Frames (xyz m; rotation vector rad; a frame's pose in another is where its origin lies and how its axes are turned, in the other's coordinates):
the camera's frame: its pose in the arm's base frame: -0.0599 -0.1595 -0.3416 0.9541 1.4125 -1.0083
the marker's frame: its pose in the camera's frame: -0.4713 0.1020 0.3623 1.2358 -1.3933 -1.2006
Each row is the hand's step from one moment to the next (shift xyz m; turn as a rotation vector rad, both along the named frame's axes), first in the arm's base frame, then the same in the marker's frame.
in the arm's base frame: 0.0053 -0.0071 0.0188 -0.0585 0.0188 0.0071
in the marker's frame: 0.0006 0.0102 0.0181 0.0493 -0.0373 0.0022
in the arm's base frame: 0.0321 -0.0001 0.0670 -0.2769 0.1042 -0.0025
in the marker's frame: -0.0185 0.0173 0.0698 0.2224 -0.1939 -0.0226
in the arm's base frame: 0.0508 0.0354 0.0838 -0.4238 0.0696 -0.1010
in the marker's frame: -0.0448 -0.0078 0.0937 0.3537 -0.2216 -0.1429
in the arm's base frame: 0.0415 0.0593 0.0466 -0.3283 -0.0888 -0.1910
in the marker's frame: -0.0503 -0.0367 0.0595 0.3022 -0.0488 -0.2417
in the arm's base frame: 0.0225 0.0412 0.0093 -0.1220 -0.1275 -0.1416
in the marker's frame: -0.0329 -0.0298 0.0178 0.1317 0.0637 -0.1726
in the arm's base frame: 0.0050 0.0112 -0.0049 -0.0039 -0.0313 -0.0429
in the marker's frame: -0.0092 -0.0092 -0.0026 0.0068 0.0240 -0.0471
